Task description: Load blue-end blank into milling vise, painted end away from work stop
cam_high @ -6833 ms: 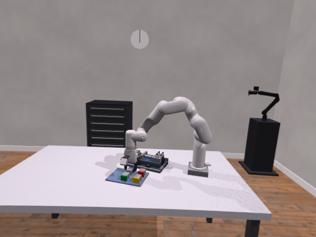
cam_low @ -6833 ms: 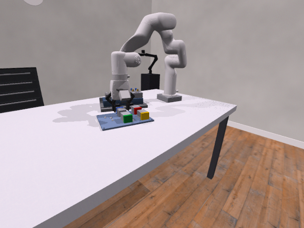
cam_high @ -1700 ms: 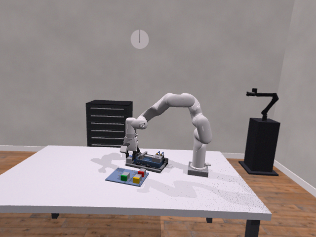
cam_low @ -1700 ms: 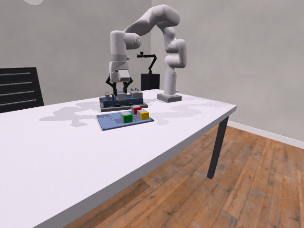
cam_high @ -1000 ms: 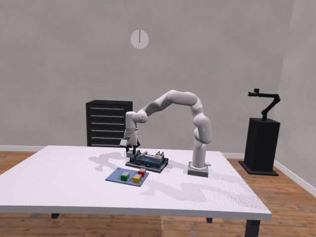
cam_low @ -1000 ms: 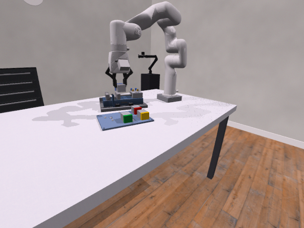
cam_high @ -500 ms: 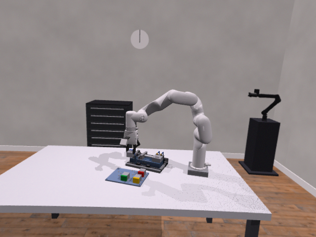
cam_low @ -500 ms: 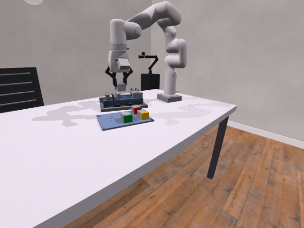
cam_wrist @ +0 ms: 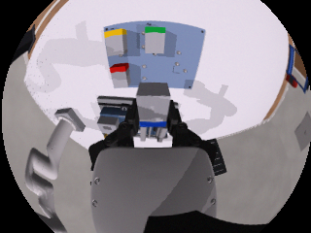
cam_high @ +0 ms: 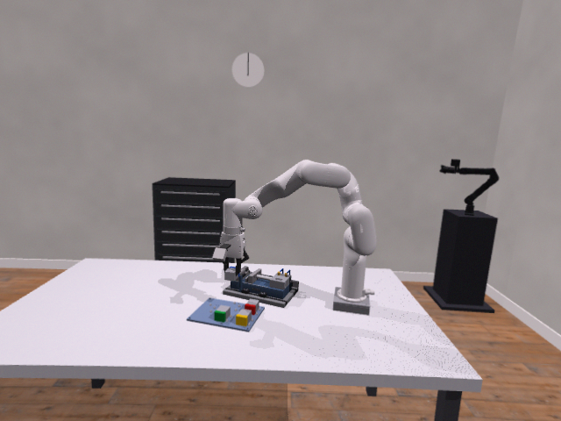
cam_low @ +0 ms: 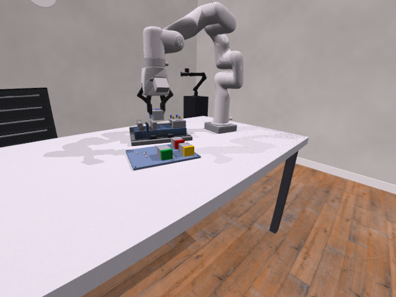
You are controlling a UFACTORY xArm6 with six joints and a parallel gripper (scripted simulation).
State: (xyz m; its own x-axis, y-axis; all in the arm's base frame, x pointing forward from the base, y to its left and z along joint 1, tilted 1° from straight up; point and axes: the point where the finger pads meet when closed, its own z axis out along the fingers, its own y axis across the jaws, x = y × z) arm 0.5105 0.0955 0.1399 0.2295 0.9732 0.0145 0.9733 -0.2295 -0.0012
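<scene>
Right now the fixed jaw is 1 cm behind my hand, 20 cm to the right of it and 10 cm below it. Round my hand: blue-ended blank: 2 cm below; then green-ended blank: 2 cm ahead, 9 cm to the left, 15 cm below; then red-ended blank: 9 cm behind, 2 cm to the left, 15 cm below.
</scene>
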